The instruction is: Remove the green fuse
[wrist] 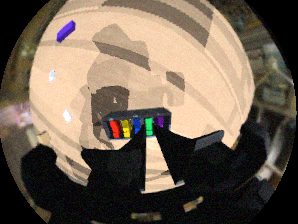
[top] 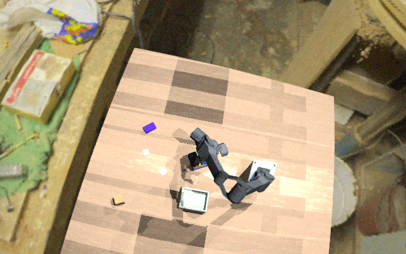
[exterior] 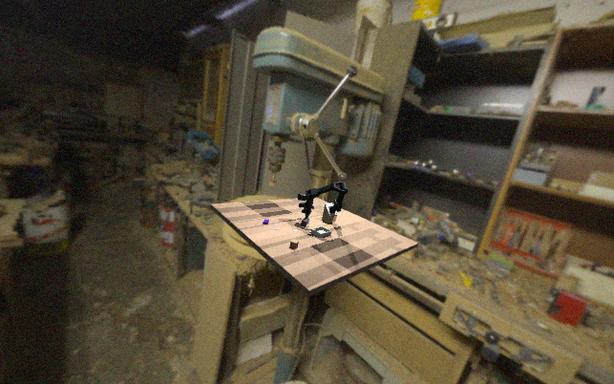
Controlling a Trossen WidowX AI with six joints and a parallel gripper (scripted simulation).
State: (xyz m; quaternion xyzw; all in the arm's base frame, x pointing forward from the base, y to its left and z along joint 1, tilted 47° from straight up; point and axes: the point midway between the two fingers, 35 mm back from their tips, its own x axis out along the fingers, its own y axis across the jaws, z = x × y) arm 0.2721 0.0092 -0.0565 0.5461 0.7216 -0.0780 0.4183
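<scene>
Now: the green fuse 2 cm below my gripper tip. From my gripper tip the other things lie so: purple block (32 cm ahead, 12 cm to the right, 4 cm below); then brown cube (37 cm ahead, 28 cm to the left, 2 cm below); then white tray (2 cm ahead, 20 cm to the left, 4 cm below).
</scene>
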